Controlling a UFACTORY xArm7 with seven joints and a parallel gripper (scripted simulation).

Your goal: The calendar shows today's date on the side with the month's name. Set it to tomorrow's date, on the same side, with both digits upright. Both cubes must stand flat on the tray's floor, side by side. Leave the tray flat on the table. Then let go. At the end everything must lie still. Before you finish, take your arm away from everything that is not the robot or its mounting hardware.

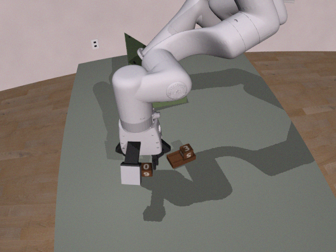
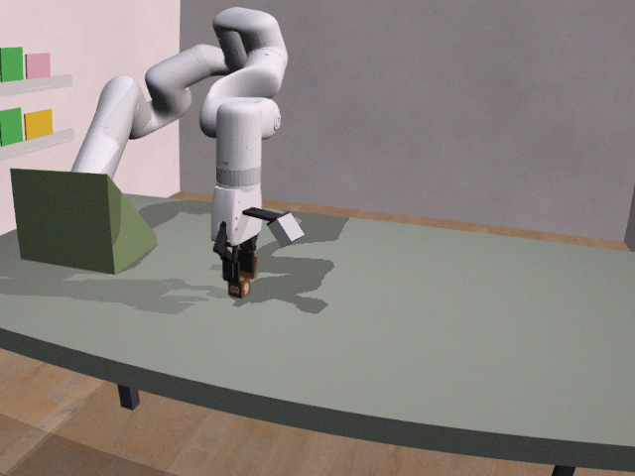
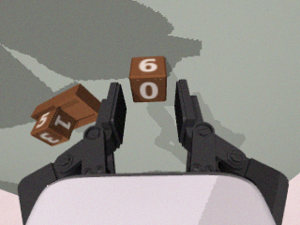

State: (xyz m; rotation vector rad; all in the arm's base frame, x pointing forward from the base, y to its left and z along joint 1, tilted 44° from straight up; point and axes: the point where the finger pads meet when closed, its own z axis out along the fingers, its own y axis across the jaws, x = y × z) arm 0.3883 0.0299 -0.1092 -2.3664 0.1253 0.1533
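Right now my hand is 4 cm above the brown cube. From my hand the other things lie so: tray 3 cm behind, 10 cm to the left, 4 cm below.
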